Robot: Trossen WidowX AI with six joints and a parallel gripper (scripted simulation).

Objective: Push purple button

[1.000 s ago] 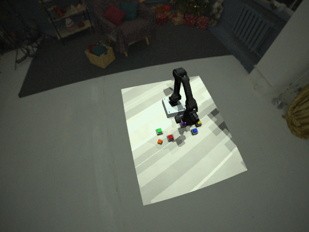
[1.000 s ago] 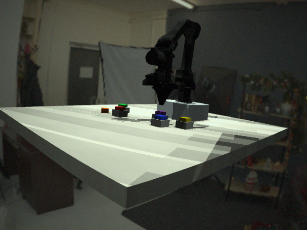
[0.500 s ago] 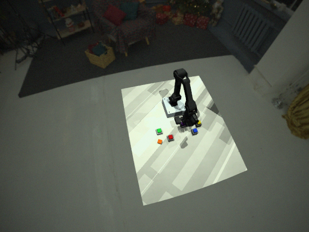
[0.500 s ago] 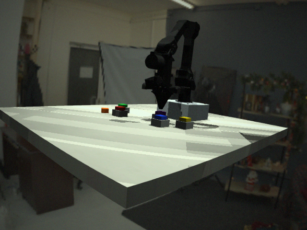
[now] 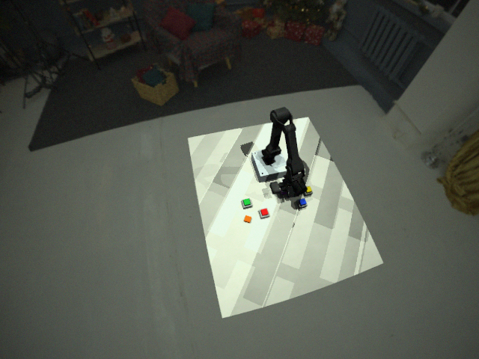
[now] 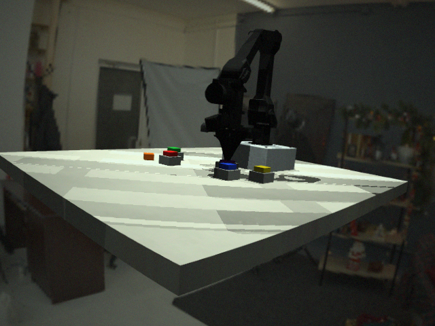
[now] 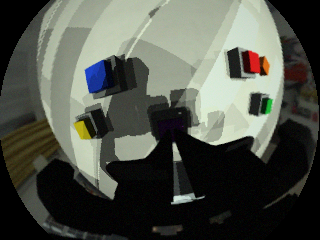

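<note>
My gripper tip is now 1 cm above the purple button. The rest, counted from my gripper tip: red button (6 cm ahead, 16 cm to the right); then blue button (10 cm ahead, 6 cm to the left); then yellow button (5 cm ahead, 14 cm to the left).
</note>
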